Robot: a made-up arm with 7 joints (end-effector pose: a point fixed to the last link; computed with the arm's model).
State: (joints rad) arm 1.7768 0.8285 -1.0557 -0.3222 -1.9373 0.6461 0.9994
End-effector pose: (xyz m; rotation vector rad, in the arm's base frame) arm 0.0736 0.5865 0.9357 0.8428 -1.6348 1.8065
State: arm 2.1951 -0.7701 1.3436 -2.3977 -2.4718 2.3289 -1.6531
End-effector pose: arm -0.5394 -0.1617 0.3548 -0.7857 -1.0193 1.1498
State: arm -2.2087 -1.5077 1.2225 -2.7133 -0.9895 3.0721 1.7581
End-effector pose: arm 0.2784 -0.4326 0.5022 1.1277 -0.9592 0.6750
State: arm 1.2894 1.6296 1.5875 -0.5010 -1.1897 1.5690 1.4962
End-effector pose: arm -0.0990 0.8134 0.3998 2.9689 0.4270 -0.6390
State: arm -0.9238 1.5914 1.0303 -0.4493 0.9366 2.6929 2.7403
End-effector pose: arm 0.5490 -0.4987 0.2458 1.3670 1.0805 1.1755
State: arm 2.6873 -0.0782 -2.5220 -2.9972 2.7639 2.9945 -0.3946
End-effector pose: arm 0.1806 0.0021 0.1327 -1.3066 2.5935 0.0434
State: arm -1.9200 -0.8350 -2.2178 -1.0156 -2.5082 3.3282 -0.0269
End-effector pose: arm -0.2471 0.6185 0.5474 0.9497 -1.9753 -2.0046
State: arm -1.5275 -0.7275 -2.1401 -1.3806 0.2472 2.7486 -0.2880
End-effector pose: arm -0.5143 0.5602 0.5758 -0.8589 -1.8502 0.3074
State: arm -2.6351 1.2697 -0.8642 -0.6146 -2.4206 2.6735 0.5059
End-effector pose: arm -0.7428 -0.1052 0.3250 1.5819 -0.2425 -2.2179
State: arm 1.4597 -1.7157 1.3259 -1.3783 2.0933 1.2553 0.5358
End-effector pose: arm -0.7072 -0.3591 0.5113 0.4784 2.8743 -0.3934
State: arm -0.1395 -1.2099 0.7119 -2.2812 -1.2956 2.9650 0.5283
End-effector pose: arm 0.2232 0.4390 0.7804 0.9432 1.0108 1.6998
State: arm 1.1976 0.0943 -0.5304 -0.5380 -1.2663 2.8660 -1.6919
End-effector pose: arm 0.1725 0.3091 1.1025 0.0372 0.7420 0.7158
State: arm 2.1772 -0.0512 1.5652 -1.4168 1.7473 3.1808 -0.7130
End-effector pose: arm -0.5306 -0.2505 0.7895 -0.3227 -1.5175 1.2659
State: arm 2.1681 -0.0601 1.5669 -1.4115 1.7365 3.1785 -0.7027
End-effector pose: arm -0.5301 -0.2487 0.7939 -0.3162 -1.5099 1.2581
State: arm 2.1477 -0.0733 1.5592 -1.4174 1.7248 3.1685 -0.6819
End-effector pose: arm -0.5359 -0.2383 0.7942 -0.3241 -1.5082 1.2390
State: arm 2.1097 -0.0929 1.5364 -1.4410 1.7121 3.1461 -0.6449
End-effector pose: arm -0.5510 -0.2129 0.7883 -0.3564 -1.5156 1.2029
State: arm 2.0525 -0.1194 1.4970 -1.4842 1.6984 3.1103 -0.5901
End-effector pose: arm -0.5735 -0.1685 0.7758 -0.4200 -1.5310 1.1486
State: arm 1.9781 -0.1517 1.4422 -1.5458 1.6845 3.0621 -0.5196
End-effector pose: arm -0.5975 -0.1025 0.7574 -0.5197 -1.5489 1.0798
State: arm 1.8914 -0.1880 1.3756 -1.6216 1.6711 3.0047 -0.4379
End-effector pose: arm -0.6140 -0.0168 0.7353 -0.6552 -1.5594 1.0032
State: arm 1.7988 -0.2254 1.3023 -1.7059 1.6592 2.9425 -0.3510
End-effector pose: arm -0.6148 0.0819 0.7114 -0.8199 -1.5520 0.9273
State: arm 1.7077 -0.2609 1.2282 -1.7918 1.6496 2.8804 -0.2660
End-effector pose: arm -0.5962 0.1823 0.6880 -0.9984 -1.5199 0.8601
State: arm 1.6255 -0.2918 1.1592 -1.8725 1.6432 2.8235 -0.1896
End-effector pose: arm -0.5616 0.2721 0.6665 -1.1711 -1.4652 0.8075
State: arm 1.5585 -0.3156 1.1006 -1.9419 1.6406 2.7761 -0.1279
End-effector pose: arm -0.5202 0.3429 0.6478 -1.3191 -1.3988 0.7718
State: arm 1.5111 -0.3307 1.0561 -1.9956 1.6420 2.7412 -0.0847
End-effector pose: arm -0.4827 0.3914 0.6321 -1.4304 -1.3364 0.7525
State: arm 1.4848 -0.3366 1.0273 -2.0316 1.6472 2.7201 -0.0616
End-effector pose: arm -0.4568 0.4192 0.6196 -1.5012 -1.2915 0.7465
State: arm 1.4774 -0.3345 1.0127 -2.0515 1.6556 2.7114 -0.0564
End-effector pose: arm -0.4448 0.4309 0.6099 -1.5366 -1.2691 0.7501
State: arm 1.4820 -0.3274 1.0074 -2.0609 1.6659 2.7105 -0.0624
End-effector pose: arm -0.4426 0.4329 0.6022 -1.5498 -1.2632 0.7593
